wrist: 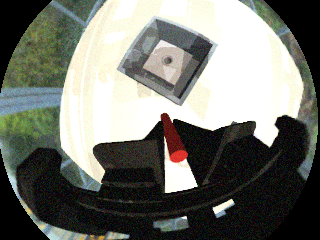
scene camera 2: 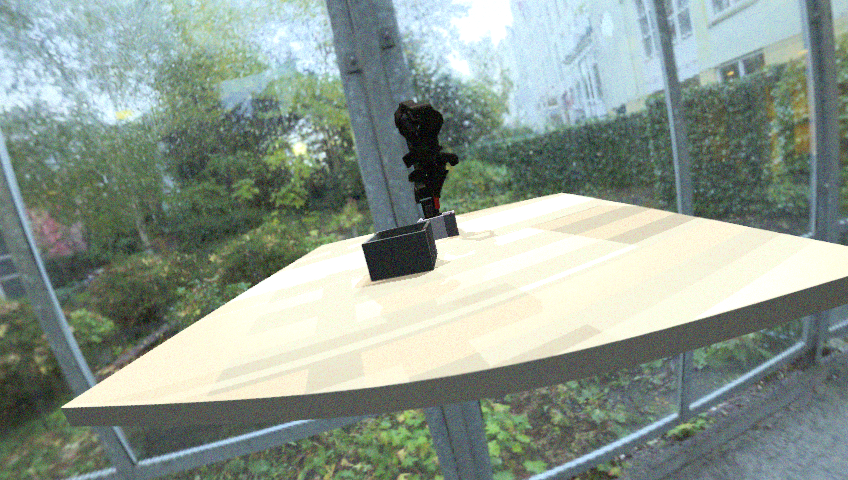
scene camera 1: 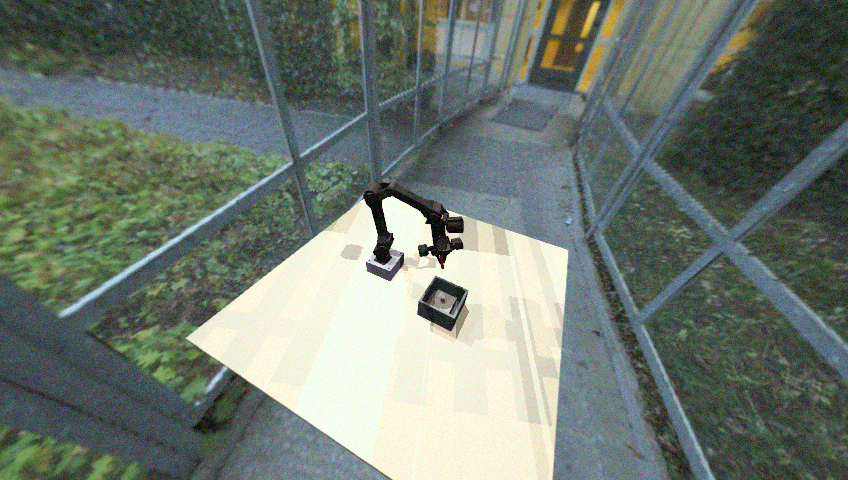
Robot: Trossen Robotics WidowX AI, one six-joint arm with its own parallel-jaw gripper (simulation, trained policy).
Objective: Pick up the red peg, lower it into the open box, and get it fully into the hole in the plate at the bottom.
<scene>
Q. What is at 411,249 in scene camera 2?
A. A dark box.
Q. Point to a pale plate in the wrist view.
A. At 167,63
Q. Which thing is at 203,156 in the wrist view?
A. My gripper.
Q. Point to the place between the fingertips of my gripper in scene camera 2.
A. At 435,198
</scene>
